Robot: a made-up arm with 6 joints.
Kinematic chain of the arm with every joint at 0, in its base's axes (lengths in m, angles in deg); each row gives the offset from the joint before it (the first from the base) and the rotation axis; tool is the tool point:
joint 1: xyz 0 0 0.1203 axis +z
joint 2: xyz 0 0 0 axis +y
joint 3: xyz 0 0 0.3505 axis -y
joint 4: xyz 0 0 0 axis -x
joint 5: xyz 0.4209 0 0 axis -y
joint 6: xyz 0 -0.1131 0 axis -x
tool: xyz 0 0 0
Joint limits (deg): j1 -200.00..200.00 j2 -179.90..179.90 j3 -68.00..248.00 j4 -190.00..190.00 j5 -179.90..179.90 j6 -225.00..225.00
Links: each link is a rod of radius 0.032 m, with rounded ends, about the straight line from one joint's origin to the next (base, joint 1, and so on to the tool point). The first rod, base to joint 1, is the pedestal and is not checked.
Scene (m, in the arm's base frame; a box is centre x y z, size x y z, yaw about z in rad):
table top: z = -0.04
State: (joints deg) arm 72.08 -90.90 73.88 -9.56 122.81 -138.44
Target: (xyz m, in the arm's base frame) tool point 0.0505 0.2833 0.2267
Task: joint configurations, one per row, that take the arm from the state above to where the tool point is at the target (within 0.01 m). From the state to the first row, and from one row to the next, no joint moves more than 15 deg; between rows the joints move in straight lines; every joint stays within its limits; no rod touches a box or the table.
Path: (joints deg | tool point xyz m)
1: 75.22 -81.24 60.03 -13.47 122.81 -138.44 | -0.0616 -0.6646 0.4576
2: 78.36 -71.59 46.18 -17.38 122.81 -138.44 | 0.0051 -0.5103 0.6192
3: 81.50 -61.93 32.33 -21.29 122.81 -138.44 | 0.0599 -0.3119 0.7080
4: 84.64 -52.27 18.48 -25.20 122.81 -138.44 | 0.0932 -0.1021 0.7163
5: 87.78 -42.62 4.63 -29.11 122.81 -138.44 | 0.1022 0.0849 0.6499
6: 90.91 -32.96 -9.22 -33.02 122.81 -138.44 | 0.0913 0.2209 0.5274
7: 94.05 -23.31 -23.07 -36.92 122.81 -138.44 | 0.0702 0.2882 0.3760
8: 97.19 -13.65 -36.92 -40.83 122.81 -138.44 | 0.0505 0.2833 0.2267

